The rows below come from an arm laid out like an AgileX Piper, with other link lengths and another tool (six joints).
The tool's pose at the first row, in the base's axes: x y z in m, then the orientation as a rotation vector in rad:
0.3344, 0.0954, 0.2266, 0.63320, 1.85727, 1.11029
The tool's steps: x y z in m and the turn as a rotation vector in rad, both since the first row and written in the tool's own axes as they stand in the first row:
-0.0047, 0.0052, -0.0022, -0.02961, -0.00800, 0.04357
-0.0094, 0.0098, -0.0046, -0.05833, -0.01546, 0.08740
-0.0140, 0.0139, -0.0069, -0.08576, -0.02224, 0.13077
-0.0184, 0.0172, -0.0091, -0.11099, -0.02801, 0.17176
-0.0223, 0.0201, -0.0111, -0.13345, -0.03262, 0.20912
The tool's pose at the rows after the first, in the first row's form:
0.3348, 0.0933, 0.2336, 0.66296, 1.82469, 1.15983
0.3351, 0.0909, 0.2402, 0.69297, 1.79199, 1.20856
0.3354, 0.0883, 0.2462, 0.72271, 1.75971, 1.25577
0.3357, 0.0856, 0.2515, 0.75071, 1.72923, 1.29972
0.3359, 0.0831, 0.2561, 0.77608, 1.70155, 1.33932

